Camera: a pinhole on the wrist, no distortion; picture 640 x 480 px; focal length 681.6 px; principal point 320.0 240.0 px. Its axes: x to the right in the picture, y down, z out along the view. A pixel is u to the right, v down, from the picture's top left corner.
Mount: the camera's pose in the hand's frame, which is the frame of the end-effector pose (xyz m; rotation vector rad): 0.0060 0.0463 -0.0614 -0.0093 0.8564 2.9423
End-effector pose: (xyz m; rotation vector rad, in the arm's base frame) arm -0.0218 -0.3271 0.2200 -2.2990 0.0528 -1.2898
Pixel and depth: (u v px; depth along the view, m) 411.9 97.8 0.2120
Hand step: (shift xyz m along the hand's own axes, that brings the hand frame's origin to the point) -0.0158 0.1992 0.0931
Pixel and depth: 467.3 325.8 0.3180
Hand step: -0.0605 0.1881 0.2266
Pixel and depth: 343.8 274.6 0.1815
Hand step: 0.0018 0.1363 0.0965
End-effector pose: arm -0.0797 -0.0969 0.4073 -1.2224 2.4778 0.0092
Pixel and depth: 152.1 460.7 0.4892
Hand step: 0.1218 0.1666 0.4396
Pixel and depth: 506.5 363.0 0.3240
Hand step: -0.0817 0.1772 0.2410
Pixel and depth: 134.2 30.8 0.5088
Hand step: 0.1641 0.4404 0.2882
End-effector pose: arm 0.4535 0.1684 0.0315 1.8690 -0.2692 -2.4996
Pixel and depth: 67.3 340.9 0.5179
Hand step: 0.1998 0.2456 0.4220
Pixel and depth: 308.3 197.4 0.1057
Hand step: 0.0100 0.1084 0.0243
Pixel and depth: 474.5 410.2 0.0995
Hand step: -0.0168 0.0804 0.0353
